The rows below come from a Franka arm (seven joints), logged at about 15 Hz.
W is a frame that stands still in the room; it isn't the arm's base.
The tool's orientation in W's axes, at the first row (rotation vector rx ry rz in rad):
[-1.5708, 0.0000, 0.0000]
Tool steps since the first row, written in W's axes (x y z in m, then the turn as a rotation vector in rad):
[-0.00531, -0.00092, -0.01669, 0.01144, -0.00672, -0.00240]
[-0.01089, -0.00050, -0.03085, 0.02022, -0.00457, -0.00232]
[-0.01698, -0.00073, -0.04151, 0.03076, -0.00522, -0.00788]
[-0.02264, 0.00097, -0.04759, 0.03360, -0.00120, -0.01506]
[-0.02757, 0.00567, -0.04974, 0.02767, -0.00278, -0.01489]
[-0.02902, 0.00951, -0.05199, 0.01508, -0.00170, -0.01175]
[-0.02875, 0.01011, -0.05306, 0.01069, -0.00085, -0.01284]
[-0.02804, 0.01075, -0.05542, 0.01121, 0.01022, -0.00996]
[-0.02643, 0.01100, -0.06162, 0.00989, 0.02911, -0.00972]
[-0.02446, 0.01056, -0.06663, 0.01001, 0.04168, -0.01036]
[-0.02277, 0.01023, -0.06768, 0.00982, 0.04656, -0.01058]
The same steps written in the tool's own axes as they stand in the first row. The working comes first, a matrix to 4 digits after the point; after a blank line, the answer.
The tool's axes in the first row as the columns of a matrix, in W's axes (used below as rounded here):
[1.0000, 0.0000, 0.0000]
[0.0000, 0.0000, 1.0000]
[0.0000, -1.0000, 0.0000]

[-0.00531, 0.01669, -0.00092, 0.01144, 0.00240, -0.00672]
[-0.01089, 0.03085, -0.00050, 0.02022, 0.00232, -0.00457]
[-0.01698, 0.04151, -0.00073, 0.03076, 0.00788, -0.00522]
[-0.02264, 0.04759, 0.00097, 0.03360, 0.01506, -0.00120]
[-0.02757, 0.04974, 0.00567, 0.02767, 0.01489, -0.00278]
[-0.02902, 0.05199, 0.00951, 0.01508, 0.01175, -0.00170]
[-0.02875, 0.05306, 0.01011, 0.01069, 0.01284, -0.00085]
[-0.02804, 0.05542, 0.01075, 0.01121, 0.00996, 0.01022]
[-0.02643, 0.06162, 0.01100, 0.00989, 0.00972, 0.02911]
[-0.02446, 0.06663, 0.01056, 0.01001, 0.01036, 0.04168]
[-0.02277, 0.06768, 0.01023, 0.00982, 0.01058, 0.04656]

